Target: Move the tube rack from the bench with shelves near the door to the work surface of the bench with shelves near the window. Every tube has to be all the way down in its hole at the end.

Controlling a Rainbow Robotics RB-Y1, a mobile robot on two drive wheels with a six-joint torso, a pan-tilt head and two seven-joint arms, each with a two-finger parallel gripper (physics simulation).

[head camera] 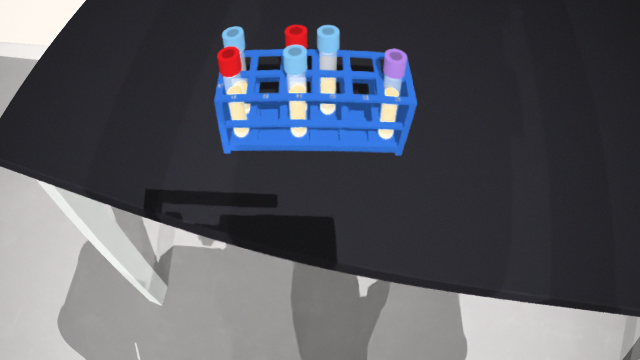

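Frame: origin at the robot's base, x left, y back, z up, level; centimetres.
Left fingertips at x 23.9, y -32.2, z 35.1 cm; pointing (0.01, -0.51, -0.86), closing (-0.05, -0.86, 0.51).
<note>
Pixels of each thing's top centre, then the offset from my left fingertips to it. "spot": a spot on its surface instead. Level surfaces: height alone.
- blue tube rack, middle of its top: [315, 72] dx -24.9, dy -26.8, dz +49.4 cm
- black bench top, its level: dz +41.1 cm
- light-blue-capped tube, surface spot: [295, 60] spot: dx -23.2, dy -24.9, dz +52.9 cm
- purple-capped tube, surface spot: [395, 63] spot: dx -31.2, dy -25.2, dz +53.0 cm
- pale bench leg, surface spot: [107, 242] spot: dx +12.4, dy -26.3, dz +6.2 cm
- grey floor, its level: dz -35.0 cm
A blue tube rack [315, 149] stands upright on the black bench top [475, 175], back from its front edge. It holds several capped tubes. In its front row are a red-capped tube [230, 62] at the left, a light-blue-capped tube [295, 60] near the middle and a purple-capped tube [395, 63] at the right. Behind them are a light-blue-capped tube [233, 39] at the left, a red-capped tube [296, 36] and another light-blue-capped tube [328, 39]. The front tubes' rounded bottoms show low in the rack. Neither gripper is in view.
The bench's front edge runs slanting across the lower part of the view. A pale bench leg [107, 242] stands below it at the left. Dark shadows lie on the bench top near the edge and on the grey floor [30, 280].
</note>
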